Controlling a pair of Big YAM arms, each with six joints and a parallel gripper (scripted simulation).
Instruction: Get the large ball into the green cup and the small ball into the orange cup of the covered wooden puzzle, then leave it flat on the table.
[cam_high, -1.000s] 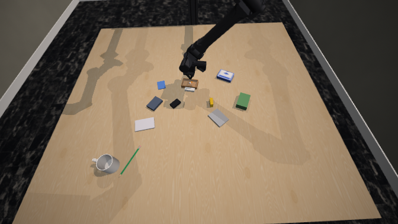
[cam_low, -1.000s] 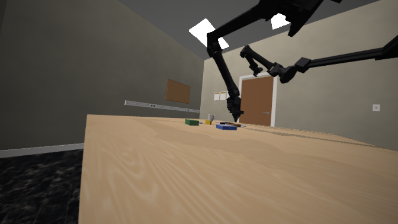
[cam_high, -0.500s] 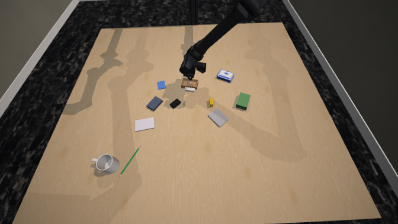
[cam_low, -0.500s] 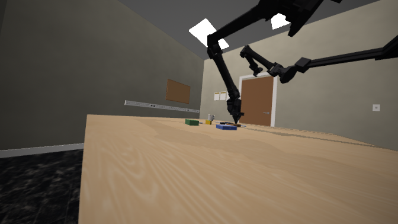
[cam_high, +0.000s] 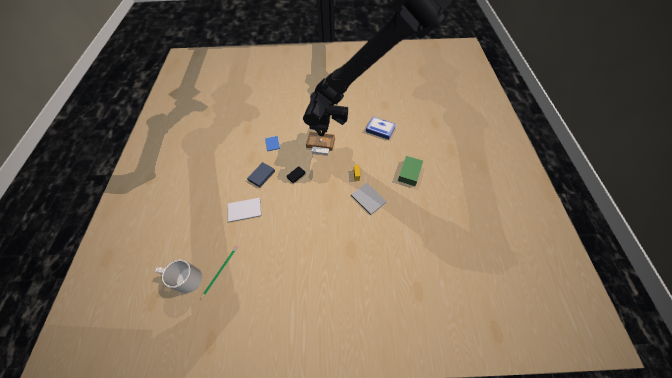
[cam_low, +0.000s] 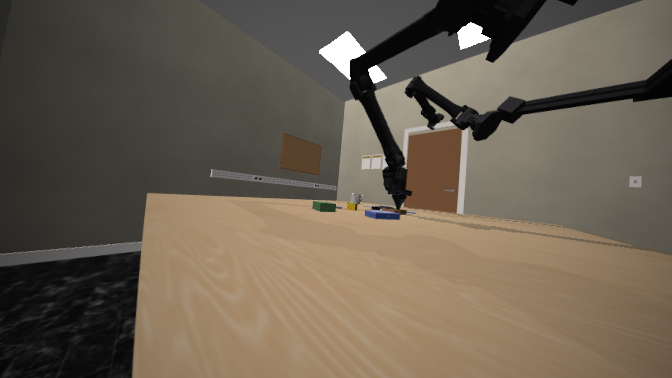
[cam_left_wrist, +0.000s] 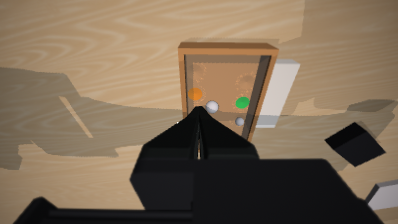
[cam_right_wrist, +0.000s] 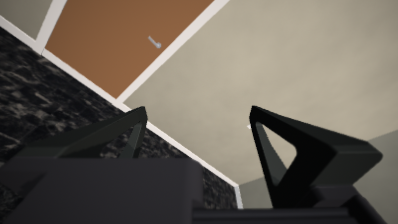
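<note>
My left hand is 2 cm short of the covered wooden puzzle, 2 cm above it and 1 cm to the left of it. Also, from my left hand: black block (17 cm ahead, 12 cm to the right, 2 cm below); then white block (7 cm ahead, 2 cm below, 1 cm to the right); then yellow block (20 cm ahead, 11 cm to the left, 1 cm below).
</note>
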